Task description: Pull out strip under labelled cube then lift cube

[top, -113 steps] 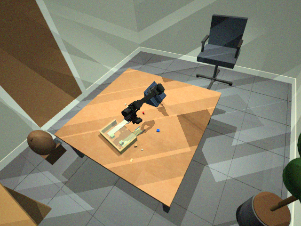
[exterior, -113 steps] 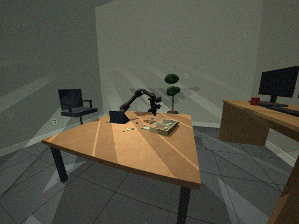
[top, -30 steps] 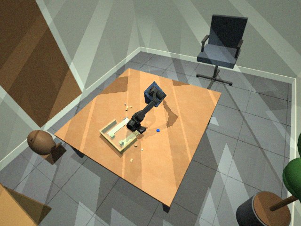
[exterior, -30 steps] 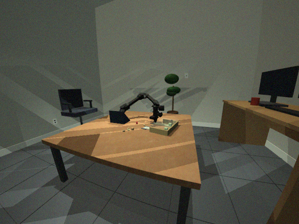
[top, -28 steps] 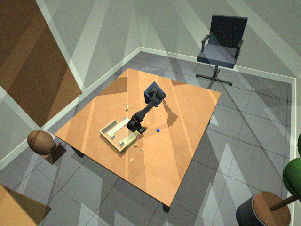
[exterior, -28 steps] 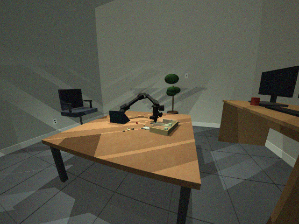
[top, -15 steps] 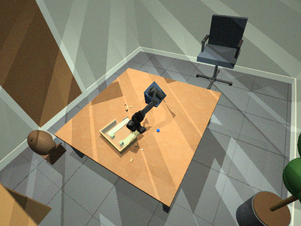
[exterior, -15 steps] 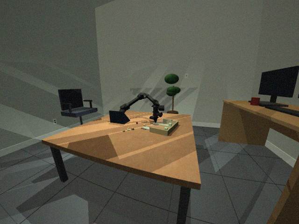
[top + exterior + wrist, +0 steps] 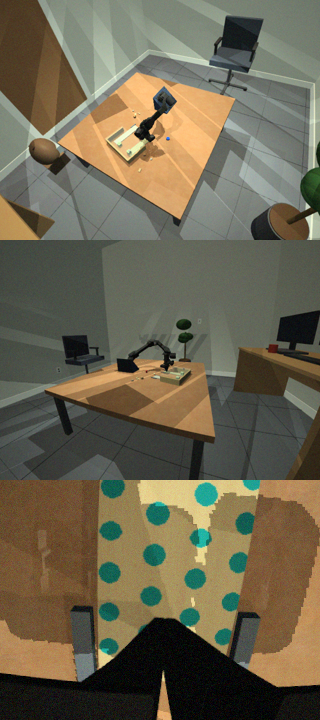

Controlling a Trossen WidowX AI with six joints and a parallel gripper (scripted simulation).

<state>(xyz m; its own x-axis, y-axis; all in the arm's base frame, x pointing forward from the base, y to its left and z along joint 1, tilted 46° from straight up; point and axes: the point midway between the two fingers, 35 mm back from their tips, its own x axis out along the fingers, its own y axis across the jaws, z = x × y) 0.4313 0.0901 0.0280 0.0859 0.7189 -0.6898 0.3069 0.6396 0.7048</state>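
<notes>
Right now my gripper tip is 90 mm short of the dotted strip and 30 mm to the left of it. Round my gripper tip: blue disc 80 mm behind, 170 mm to the left; red piece 220 mm behind, 70 mm to the right, 10 mm above.
</notes>
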